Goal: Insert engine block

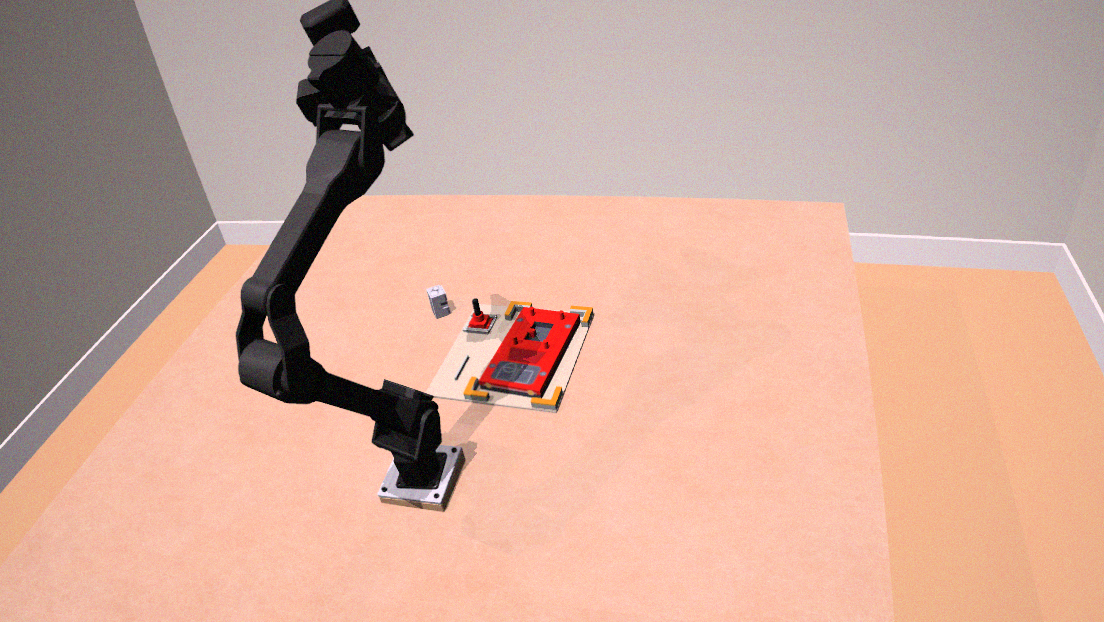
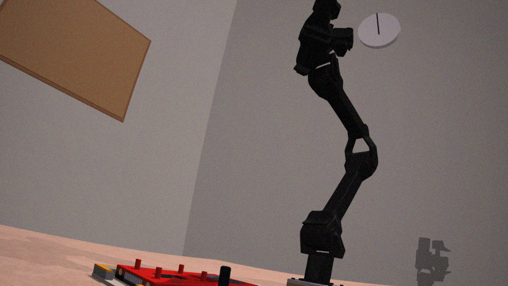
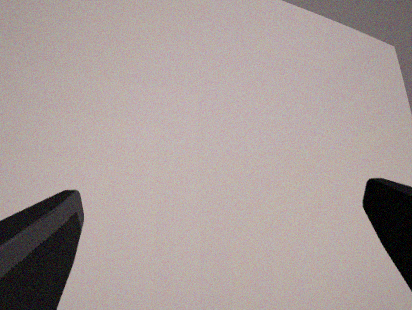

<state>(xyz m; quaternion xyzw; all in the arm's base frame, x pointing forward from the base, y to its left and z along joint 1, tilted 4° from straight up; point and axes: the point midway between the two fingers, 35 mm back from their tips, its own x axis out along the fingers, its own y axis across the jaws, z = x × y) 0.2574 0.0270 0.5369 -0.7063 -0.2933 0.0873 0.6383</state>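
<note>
Now: the grey engine block 560 mm below my gripper tip, 150 mm ahead of it and 10 mm to the left of it. From my gripper tip the other things lie so: black upright peg (550 mm below, 110 mm ahead, 70 mm to the right).
</note>
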